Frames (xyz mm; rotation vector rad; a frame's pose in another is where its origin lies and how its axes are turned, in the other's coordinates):
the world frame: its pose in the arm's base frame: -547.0 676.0 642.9 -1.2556 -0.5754 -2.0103
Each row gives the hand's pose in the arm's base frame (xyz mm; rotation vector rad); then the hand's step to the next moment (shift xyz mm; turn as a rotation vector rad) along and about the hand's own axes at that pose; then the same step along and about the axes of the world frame.
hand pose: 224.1 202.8 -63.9 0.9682 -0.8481 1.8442
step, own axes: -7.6 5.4 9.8 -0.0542 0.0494 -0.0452
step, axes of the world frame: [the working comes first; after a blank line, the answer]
step, axes of the arm's base frame: 0.4 -13.2 -2.9 -0.0396 -0.0020 -0.0765

1.5 9.0 -10.0 -0.0565 -0.0291 -0.0582
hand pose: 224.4 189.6 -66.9 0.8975 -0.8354 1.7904
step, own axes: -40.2 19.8 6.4 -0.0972 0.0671 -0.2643
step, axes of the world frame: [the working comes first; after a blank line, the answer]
step, axes of the arm's base frame: -5.1 -29.3 -34.1 -0.0906 0.1573 -0.2255

-19.9 15.3 -37.7 -0.2263 -0.1746 -0.0458
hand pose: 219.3 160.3 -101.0 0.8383 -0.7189 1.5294
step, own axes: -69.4 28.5 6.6 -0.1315 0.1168 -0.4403
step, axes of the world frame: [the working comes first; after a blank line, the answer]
step, axes of the arm's base frame: -24.0 -47.0 -53.8 -0.1575 0.2781 -0.3502

-26.4 12.8 -69.4 -0.3573 -0.3061 -0.0582
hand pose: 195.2 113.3 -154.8 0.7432 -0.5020 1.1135
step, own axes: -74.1 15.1 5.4 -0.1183 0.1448 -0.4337
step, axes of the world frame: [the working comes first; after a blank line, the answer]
step, axes of the arm's base frame: -41.6 -45.8 -43.7 -0.1786 0.2882 -0.3288

-12.5 -1.0 -74.8 -0.3350 -0.3284 -0.0547
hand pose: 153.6 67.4 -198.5 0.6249 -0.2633 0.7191
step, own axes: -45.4 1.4 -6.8 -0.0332 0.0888 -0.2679
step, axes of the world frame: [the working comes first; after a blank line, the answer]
step, axes of the arm's base frame: -34.0 -19.1 -24.2 -0.0808 0.1988 -0.1863

-5.7 -12.9 -43.7 -0.2072 -0.1944 0.0052
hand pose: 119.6 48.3 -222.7 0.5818 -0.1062 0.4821
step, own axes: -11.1 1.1 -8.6 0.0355 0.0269 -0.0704
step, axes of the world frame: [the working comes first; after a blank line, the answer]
step, axes of the arm's base frame: -10.6 1.0 -9.2 0.0162 0.0729 -0.0370

-5.4 -8.7 -9.6 -0.0613 -0.0367 0.0428
